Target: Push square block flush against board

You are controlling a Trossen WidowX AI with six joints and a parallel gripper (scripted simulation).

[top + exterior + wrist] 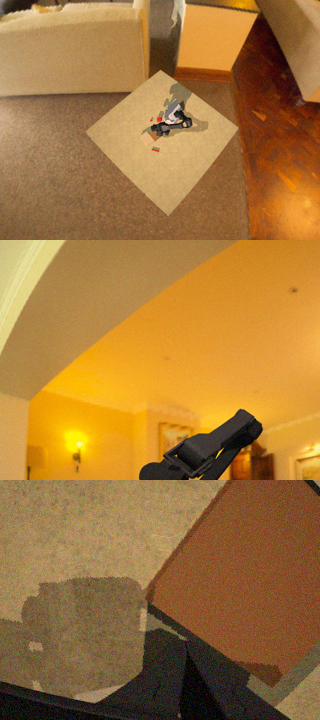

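Now: gripper tip 5 cm above the brown square block, 4 cm to the left of it and 4 cm short of it. Round my gripper tip: pale tan board: 13 cm ahead, 8 cm to the right, 5 cm below.
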